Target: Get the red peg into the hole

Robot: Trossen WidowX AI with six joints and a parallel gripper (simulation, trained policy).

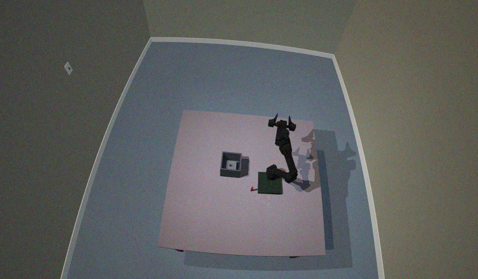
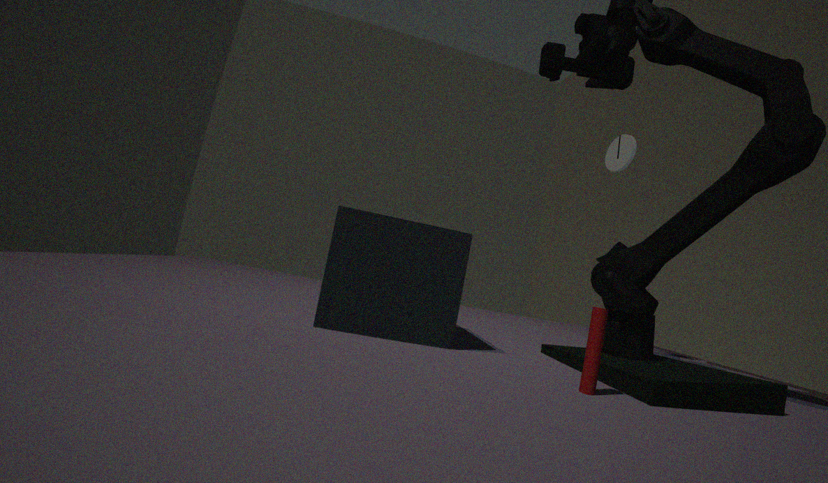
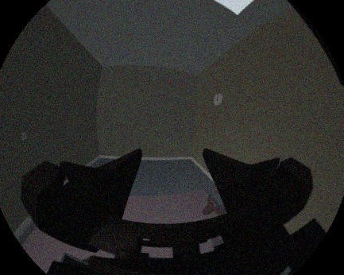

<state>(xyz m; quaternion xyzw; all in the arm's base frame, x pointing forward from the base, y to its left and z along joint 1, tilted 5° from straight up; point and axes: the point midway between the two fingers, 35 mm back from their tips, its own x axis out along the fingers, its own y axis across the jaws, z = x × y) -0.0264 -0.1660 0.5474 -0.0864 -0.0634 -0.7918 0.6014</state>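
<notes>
Now: the red peg 190 mm ahead of my gripper tip, 340 mm to the left of it and 520 mm below it. Also, from my gripper tip: plate (350 mm ahead, 130 mm to the left, 520 mm below).
</notes>
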